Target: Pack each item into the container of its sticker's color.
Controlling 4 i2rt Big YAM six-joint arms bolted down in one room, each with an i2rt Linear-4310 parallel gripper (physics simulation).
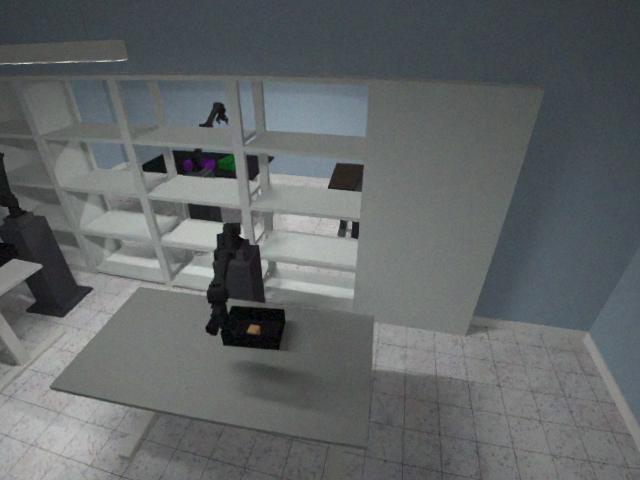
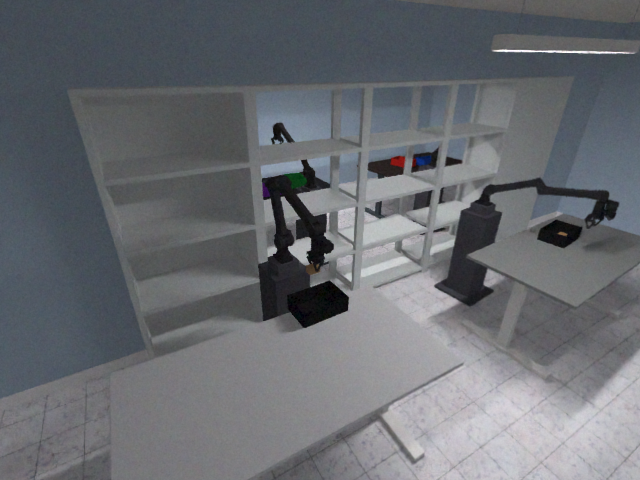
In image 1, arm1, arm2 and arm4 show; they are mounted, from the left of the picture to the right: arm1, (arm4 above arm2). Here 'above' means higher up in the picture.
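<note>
A black box (image 1: 251,343) (image 2: 550,239) holding an orange item (image 1: 253,329) (image 2: 562,234) stands on a grey table. Arm2's gripper (image 1: 212,328) is left of it in B1, its fingers unclear. In B2 the right arm's gripper (image 2: 595,221) hangs open beside that box. The near arm's gripper (image 2: 318,265) appears shut on an orange-brown item (image 2: 311,269) above another black box (image 2: 324,312). Arm4's gripper (image 1: 222,120) is raised and looks open. Purple (image 1: 207,163) (image 2: 265,189) and green (image 1: 226,163) (image 2: 296,180) containers, and red (image 2: 400,161) and blue (image 2: 423,160) ones, stand behind the shelves. Arm1's gripper is outside B1; stickers are unreadable.
A white open shelf unit (image 1: 367,206) (image 2: 253,196) stands between the front and back tables. The front tables (image 1: 155,361) (image 2: 232,392) stand before it. A dark pedestal (image 1: 43,263) carries arm1 at the left of B1.
</note>
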